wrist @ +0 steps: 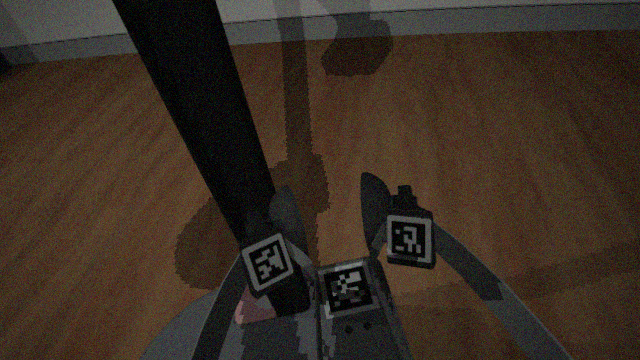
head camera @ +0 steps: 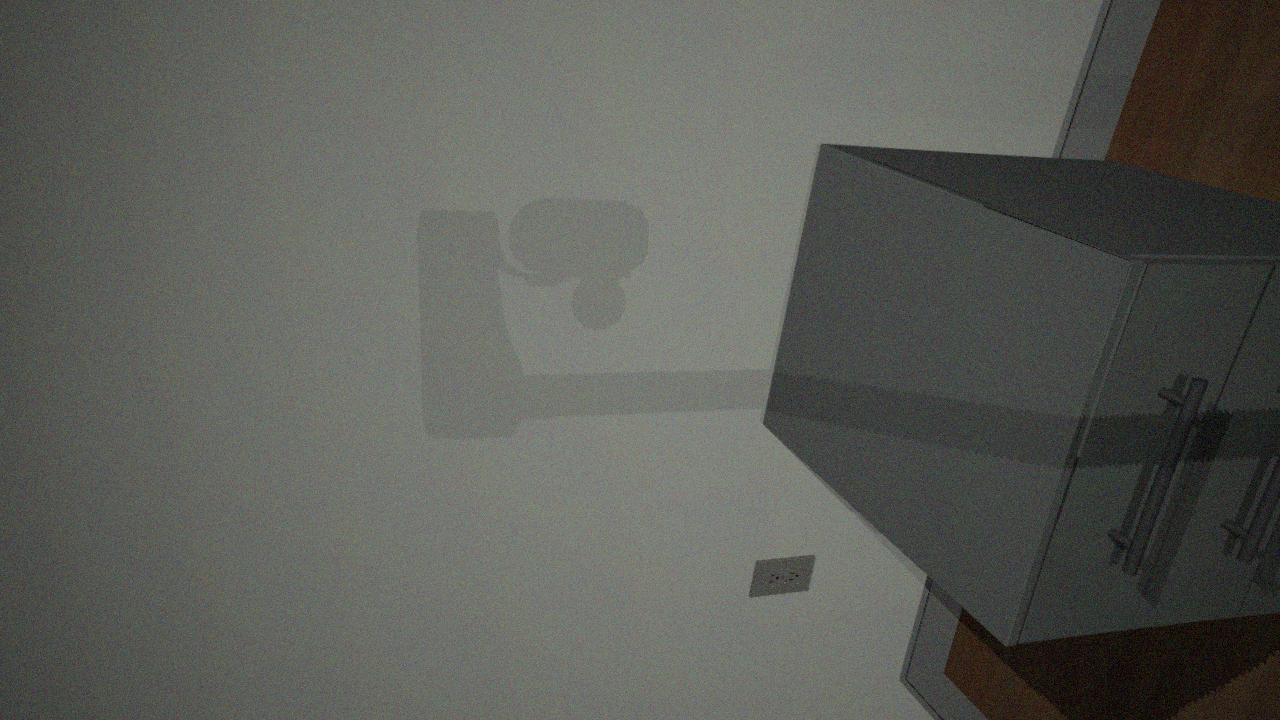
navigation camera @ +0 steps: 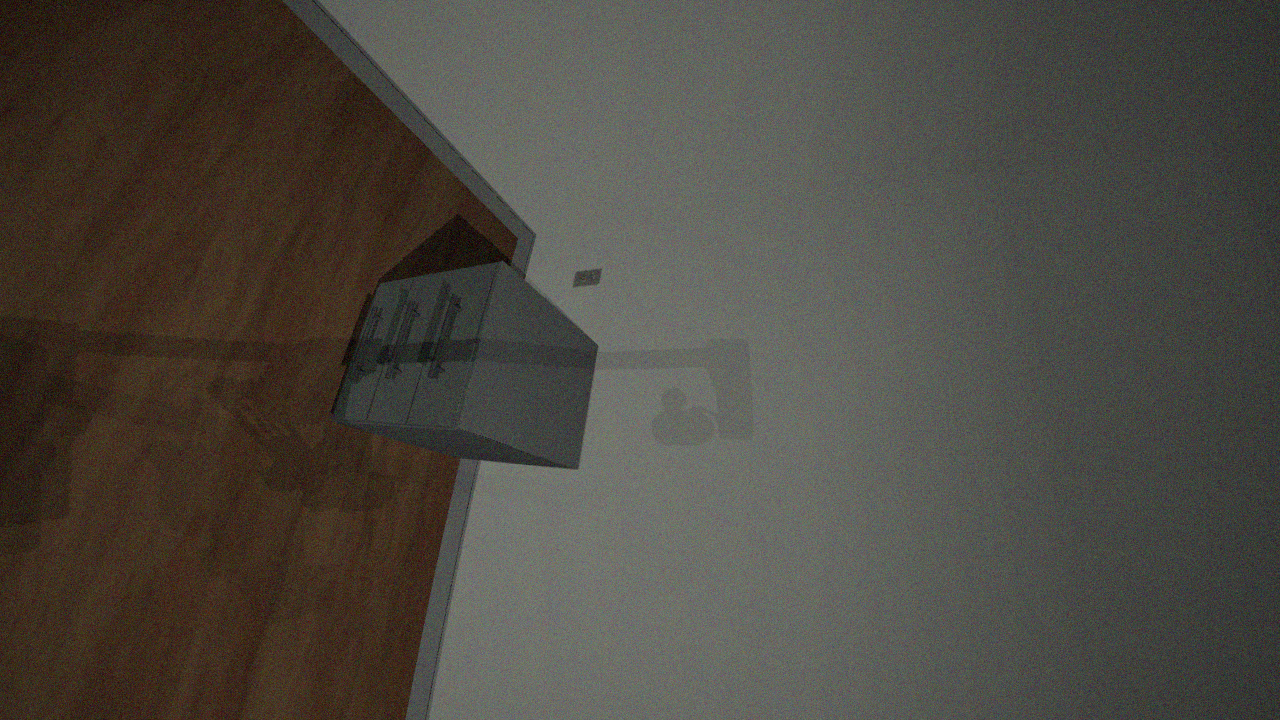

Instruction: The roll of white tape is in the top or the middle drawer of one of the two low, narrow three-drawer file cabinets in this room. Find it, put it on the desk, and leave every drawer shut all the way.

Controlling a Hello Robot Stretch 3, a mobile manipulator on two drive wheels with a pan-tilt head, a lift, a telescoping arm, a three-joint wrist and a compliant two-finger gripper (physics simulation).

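A grey three-drawer file cabinet [head camera: 939,313] [navigation camera: 532,402] stands against the wall near a corner. The head and navigation views are turned sideways. In the navigation view its three drawer fronts, each with a bar handle, look flush. In the head view the top drawer's handle [head camera: 1165,474] is near the right edge, and part of the cabinet is cut off. My gripper [wrist: 328,205] is open, its fingertips apart with bare floor visible between them; the cabinet does not show in the wrist view. The white tape, the desk and the second cabinet do not show. The drawers' insides are hidden.
A pale wall [head camera: 268,537] [navigation camera: 850,537] with an outlet [head camera: 781,575] [navigation camera: 587,277] is behind the cabinet. A grey baseboard [wrist: 475,21] runs along the wooden floor [navigation camera: 223,179] [wrist: 500,125]. Robot shadows fall on wall, cabinet and floor. A dark bar [wrist: 195,100] crosses the wrist view's left.
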